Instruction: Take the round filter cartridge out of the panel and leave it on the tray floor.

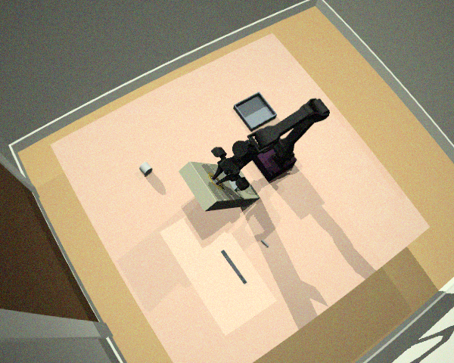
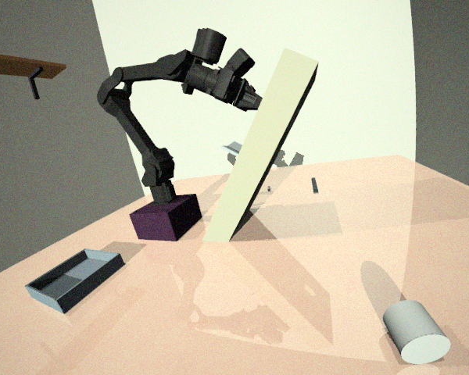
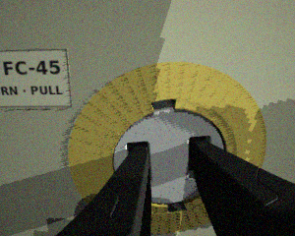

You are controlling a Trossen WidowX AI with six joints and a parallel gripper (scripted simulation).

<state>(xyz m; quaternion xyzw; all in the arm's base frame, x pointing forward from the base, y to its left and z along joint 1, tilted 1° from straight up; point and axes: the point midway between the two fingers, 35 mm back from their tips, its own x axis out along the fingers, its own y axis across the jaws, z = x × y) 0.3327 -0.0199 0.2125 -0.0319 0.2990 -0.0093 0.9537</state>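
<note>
My gripper tip is 10 mm short of the round filter cartridge and 10 mm above it. Also, from my gripper tip: blue-grey tray: 440 mm behind, 260 mm to the right, 270 mm below.
</note>
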